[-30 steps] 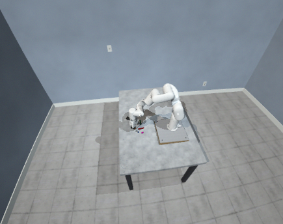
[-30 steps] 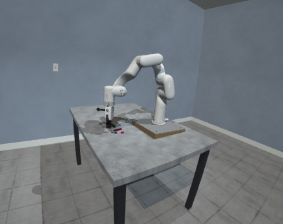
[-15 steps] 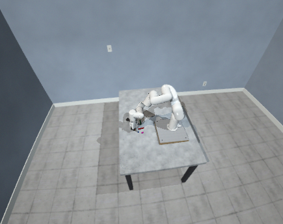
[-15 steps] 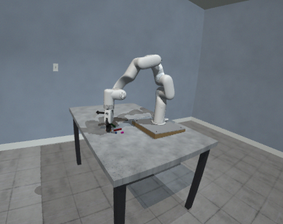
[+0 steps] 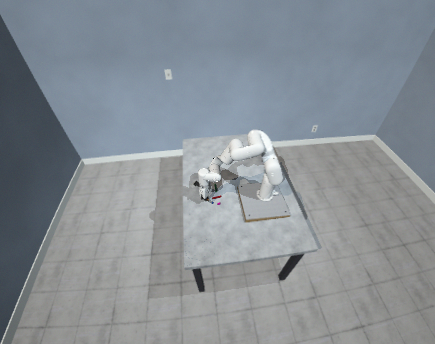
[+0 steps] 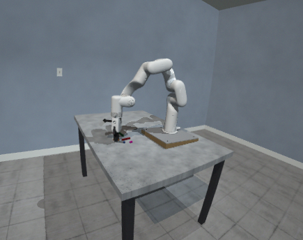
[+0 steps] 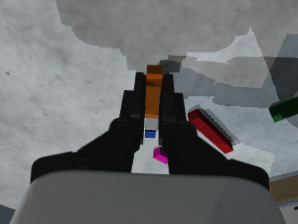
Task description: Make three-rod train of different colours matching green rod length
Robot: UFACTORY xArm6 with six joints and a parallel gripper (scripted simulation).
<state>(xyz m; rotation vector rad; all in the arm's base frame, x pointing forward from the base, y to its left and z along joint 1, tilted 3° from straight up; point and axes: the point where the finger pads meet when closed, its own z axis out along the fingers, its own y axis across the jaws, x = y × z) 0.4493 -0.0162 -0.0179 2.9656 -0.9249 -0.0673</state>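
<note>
Now: the orange rod 20 mm below my hand. Round my hand: red rod: 80 mm behind, 20 mm to the right, 30 mm below; blue rod: 50 mm behind, 30 mm to the left, 30 mm below; grey rod: 30 mm behind, 20 mm to the left, 30 mm below.
</note>
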